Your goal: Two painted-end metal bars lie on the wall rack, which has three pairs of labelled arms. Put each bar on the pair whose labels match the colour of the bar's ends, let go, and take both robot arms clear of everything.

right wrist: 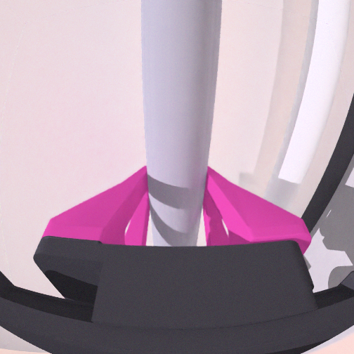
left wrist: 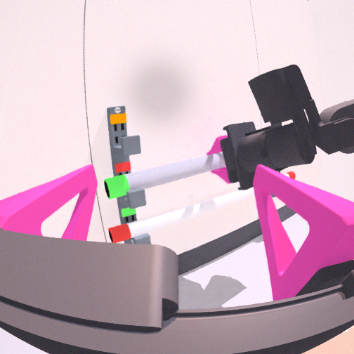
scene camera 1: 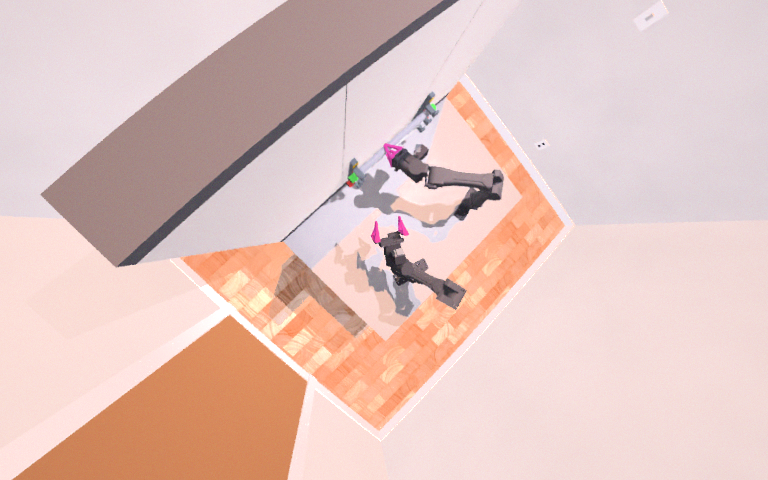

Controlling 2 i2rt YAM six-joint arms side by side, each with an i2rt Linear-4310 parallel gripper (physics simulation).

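Places are measured from the left arm's base along level axes (x up, y left, z back), in millimetres.
Where they show: left gripper, fingertip midpoint: (scene camera 1: 387, 218); right gripper, fingertip midpoint: (scene camera 1: 384, 146); right arm's base at its link origin: (scene camera 1: 466, 203).
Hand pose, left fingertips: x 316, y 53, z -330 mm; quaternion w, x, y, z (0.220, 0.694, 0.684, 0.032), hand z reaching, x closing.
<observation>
After its pixels a point has its place.
The green-ended bar (scene camera 1: 408, 130) @[x 274, y -204, z -618 mm] (left wrist: 170, 172) (right wrist: 181, 100) lies across the wall rack (left wrist: 117, 111) at the height of its middle arms, whose label is red. Whether it touches them is unclear. My right gripper (scene camera 1: 391, 152) @[x 253, y -86, z -602 mm] (left wrist: 210, 162) (right wrist: 176, 174) is shut on this bar's middle part. The red-ended bar (left wrist: 200, 206) lies below, at the lowest arm, whose label is green; its far red end shows past the right gripper in the left wrist view. The top arm, labelled orange, holds no bar. My left gripper (scene camera 1: 387, 221) @[x 316, y 53, z -330 mm] (left wrist: 174, 173) is open and empty, away from the rack.
The wall stands behind the rack, with a thick brown top edge (scene camera 1: 226, 84) @[x 850, y 284, z -606 mm] in scene camera 1. A dark strip (left wrist: 225, 246) runs below the bars. My two arms are near each other over a pale mat on the wooden floor (scene camera 1: 396, 367).
</observation>
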